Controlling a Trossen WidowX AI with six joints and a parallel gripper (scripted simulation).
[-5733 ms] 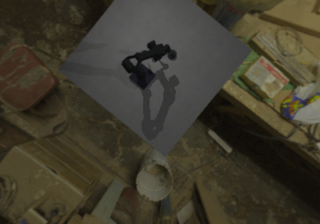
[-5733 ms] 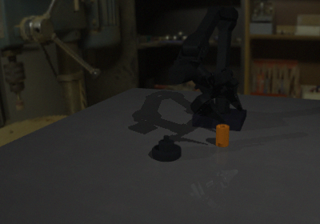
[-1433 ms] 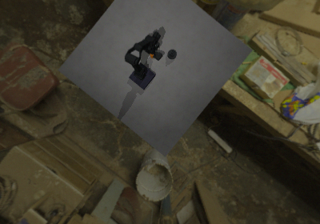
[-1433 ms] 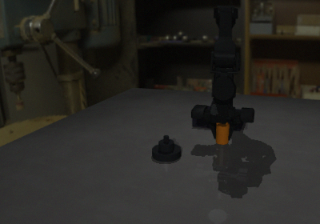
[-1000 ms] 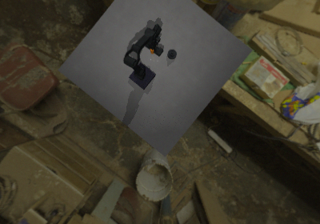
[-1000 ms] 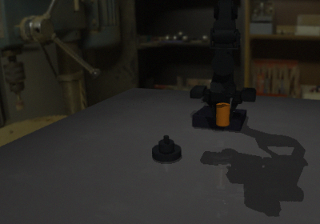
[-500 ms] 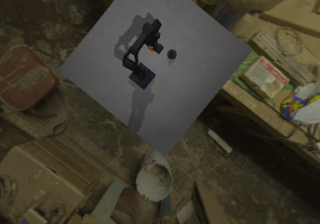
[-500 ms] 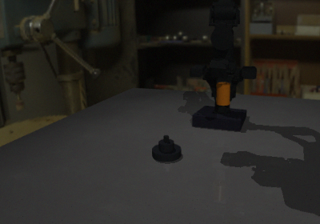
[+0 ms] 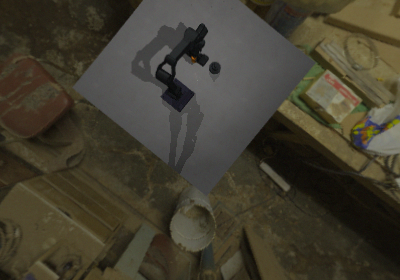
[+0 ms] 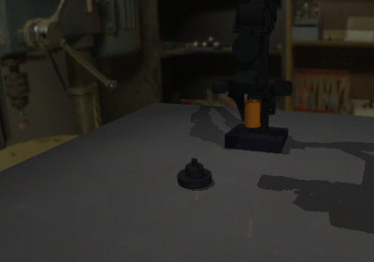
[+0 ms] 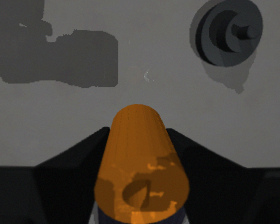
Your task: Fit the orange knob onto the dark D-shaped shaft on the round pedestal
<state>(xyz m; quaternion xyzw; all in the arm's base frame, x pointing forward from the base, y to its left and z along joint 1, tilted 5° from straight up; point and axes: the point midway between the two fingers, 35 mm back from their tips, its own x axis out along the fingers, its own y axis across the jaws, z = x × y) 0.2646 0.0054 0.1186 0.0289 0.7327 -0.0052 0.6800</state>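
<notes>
Now: gripper tip 8 cm short of the dark round pedestal, 13 cm to the left of it and 11 cm above it. Round my gripper tip: orange knob 2 cm above.
</notes>
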